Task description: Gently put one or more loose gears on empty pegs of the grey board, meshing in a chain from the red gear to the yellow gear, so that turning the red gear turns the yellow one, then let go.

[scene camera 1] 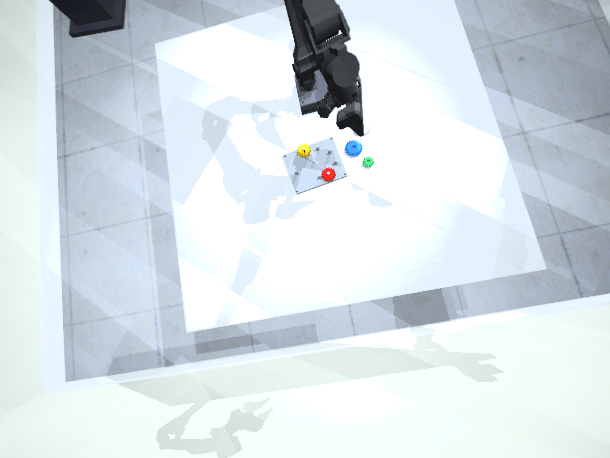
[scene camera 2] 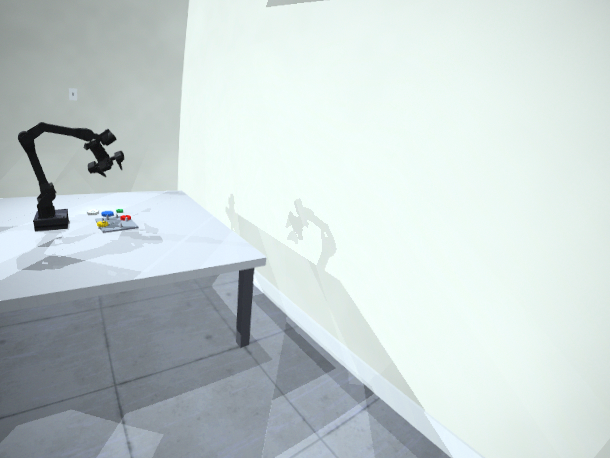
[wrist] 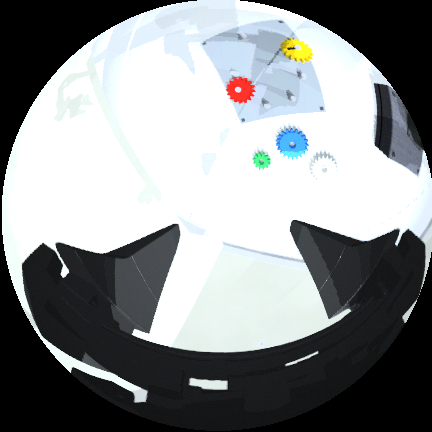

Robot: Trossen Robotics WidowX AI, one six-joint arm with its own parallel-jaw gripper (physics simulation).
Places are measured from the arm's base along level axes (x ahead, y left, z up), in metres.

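Pixels of known places: gripper, fingertip midpoint: (scene camera 1: 361,125) (scene camera 2: 114,173) (wrist: 236,227); arm's base at its link origin: (scene camera 1: 308,82) (scene camera 2: 46,216).
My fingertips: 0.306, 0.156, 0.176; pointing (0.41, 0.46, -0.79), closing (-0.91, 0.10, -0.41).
For each thing: its top centre in the pictures, then the offset to it from my fingertips, as dx, dy, dz. Level surfaces: height alone.
- grey board at its top centre: (wrist: 264,60) (scene camera 1: 313,161) (scene camera 2: 114,218) +0.004, -0.152, -0.202
- red gear at its top centre: (wrist: 238,89) (scene camera 1: 328,173) (scene camera 2: 125,215) +0.054, -0.098, -0.207
- yellow gear at its top centre: (scene camera 1: 303,149) (scene camera 2: 102,222) -0.052, -0.188, -0.206
- blue gear at its top centre: (wrist: 292,144) (scene camera 1: 354,147) (scene camera 2: 107,212) -0.045, +0.005, -0.215
- smaller green gear at its top centre: (wrist: 260,161) (scene camera 1: 368,161) (scene camera 2: 119,209) +0.016, +0.055, -0.215
- white gear at its top centre: (wrist: 324,169) (scene camera 1: 362,126) (scene camera 2: 92,210) -0.125, +0.042, -0.215
- white table at its surface level: dz -0.232
The grey board (scene camera 1: 307,184) (scene camera 2: 129,226) (wrist: 220,54) lies on the table with several empty pegs. The red gear (scene camera 1: 325,177) (scene camera 2: 125,217) (wrist: 245,94) and the yellow gear (scene camera 1: 300,151) (scene camera 2: 102,224) (wrist: 304,53) sit on it, apart. Loose beside it are the blue gear (scene camera 1: 349,150) (scene camera 2: 107,213) (wrist: 292,136), the smaller green gear (scene camera 1: 366,163) (scene camera 2: 119,211) (wrist: 257,161) and a white gear (scene camera 2: 92,212) (wrist: 324,160), nearly lost against the bright table in scene camera 1. My gripper (scene camera 2: 113,172) (wrist: 236,227) is open and empty, well above the table and gears.
The white table (scene camera 1: 350,260) (scene camera 2: 200,250) carries the board, the gears and the arm's dark base (scene camera 2: 51,220) (wrist: 397,127), which stands near the yellow gear's side of the board. A wall (scene camera 2: 425,175) rises beyond the table's edge.
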